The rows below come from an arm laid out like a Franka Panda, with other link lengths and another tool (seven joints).
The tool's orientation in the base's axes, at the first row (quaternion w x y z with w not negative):
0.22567, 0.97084, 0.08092, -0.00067
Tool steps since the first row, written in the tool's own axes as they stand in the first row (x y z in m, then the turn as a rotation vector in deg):
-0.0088, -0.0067, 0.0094, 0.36, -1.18, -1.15
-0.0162, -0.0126, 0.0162, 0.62, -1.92, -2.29
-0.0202, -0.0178, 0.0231, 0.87, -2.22, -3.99
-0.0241, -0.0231, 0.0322, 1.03, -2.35, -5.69
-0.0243, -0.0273, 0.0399, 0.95, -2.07, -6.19
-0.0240, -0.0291, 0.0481, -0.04, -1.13, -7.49
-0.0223, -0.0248, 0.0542, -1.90, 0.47, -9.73
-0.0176, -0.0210, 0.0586, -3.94, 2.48, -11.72
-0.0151, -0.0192, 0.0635, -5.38, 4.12, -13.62
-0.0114, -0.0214, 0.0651, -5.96, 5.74, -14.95
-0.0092, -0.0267, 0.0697, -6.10, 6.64, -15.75
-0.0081, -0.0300, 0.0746, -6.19, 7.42, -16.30
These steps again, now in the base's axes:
-0.0094, 0.0004, -0.0110, 0.13, 1.60, 0.50
-0.0174, 0.0015, -0.0195, 0.23, 2.80, 1.19
-0.0219, 0.0025, -0.0278, 0.37, 3.85, 2.58
-0.0263, 0.0026, -0.0381, 0.45, 4.74, 4.04
-0.0269, 0.0029, -0.0469, 0.39, 4.69, 4.62
-0.0266, 0.0009, -0.0550, -0.48, 4.28, 6.23
-0.0240, -0.0053, -0.0587, -2.14, 3.55, 9.02
-0.0186, -0.0099, -0.0612, -3.91, 2.32, 11.76
-0.0157, -0.0132, -0.0649, -5.14, 1.48, 14.24
-0.0123, -0.0114, -0.0674, -5.50, 0.54, 16.17
-0.0108, -0.0084, -0.0739, -5.53, 0.07, 17.29
-0.0101, -0.0074, -0.0798, -5.51, -0.39, 18.12

